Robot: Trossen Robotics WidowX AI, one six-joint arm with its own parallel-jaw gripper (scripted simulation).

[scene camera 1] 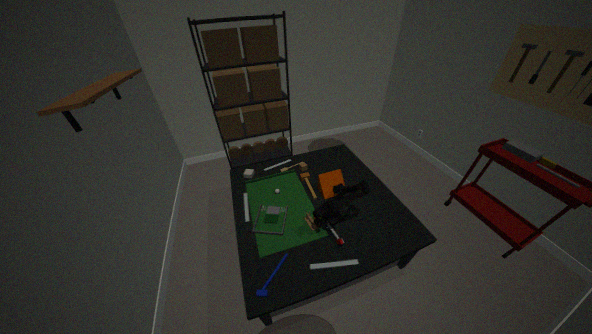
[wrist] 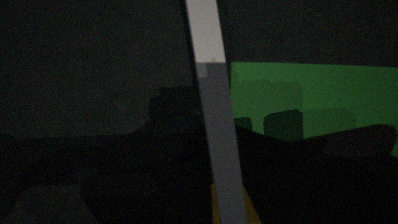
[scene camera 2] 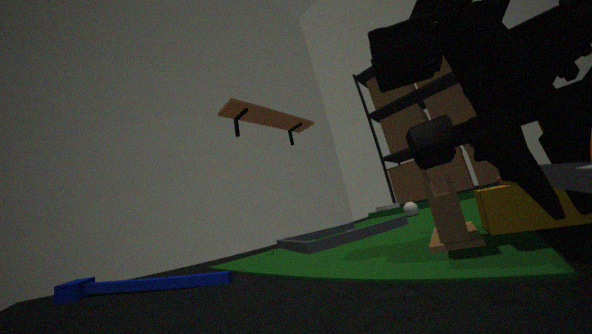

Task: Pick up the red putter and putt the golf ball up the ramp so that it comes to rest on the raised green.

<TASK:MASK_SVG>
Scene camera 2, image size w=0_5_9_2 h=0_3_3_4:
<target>gripper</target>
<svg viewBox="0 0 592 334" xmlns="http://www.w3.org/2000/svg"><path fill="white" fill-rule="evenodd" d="M566 190L568 197L581 215L592 214L592 193ZM592 0L559 0L560 5L509 30L489 33L467 46L454 62L453 71L462 86L465 97L468 98L477 116L453 126L450 117L445 114L409 128L406 134L407 145L411 156L415 159L420 170L452 162L456 153L455 147L469 143L470 147L473 146L475 162L488 161L490 164L493 164L498 170L501 170L506 176L515 181L555 220L564 219L566 216L558 196L529 150L521 126L534 121L540 122L544 132L538 140L551 164L591 162L592 66L582 80L557 89L553 86L553 83L557 76L565 78L568 82L576 79L580 69L576 65L575 60L577 61L580 57L586 57L592 53Z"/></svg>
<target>blue putter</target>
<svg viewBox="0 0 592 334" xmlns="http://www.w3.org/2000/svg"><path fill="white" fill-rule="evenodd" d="M232 270L108 282L95 282L95 277L87 277L55 286L54 304L78 301L92 293L150 291L230 284L233 281Z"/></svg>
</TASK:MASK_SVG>
